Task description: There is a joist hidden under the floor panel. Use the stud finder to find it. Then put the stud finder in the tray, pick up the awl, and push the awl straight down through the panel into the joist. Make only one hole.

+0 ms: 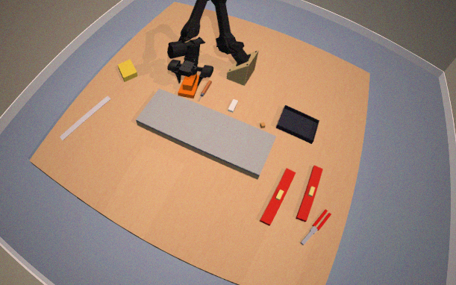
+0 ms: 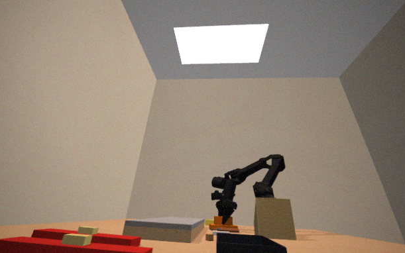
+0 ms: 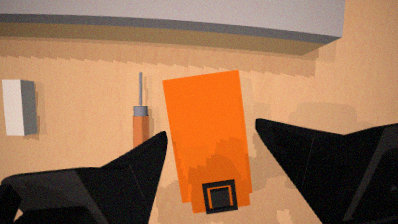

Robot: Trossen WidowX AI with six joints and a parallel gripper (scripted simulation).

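My gripper tip is 4 cm past the square indicator and 3 cm below it. Round my gripper tip: white block 21 cm to the left, 3 cm ahead, 2 cm below; orange stud finder 3 cm behind, 2 cm above; awl 7 cm to the left, 2 cm below, 1 cm ahead.
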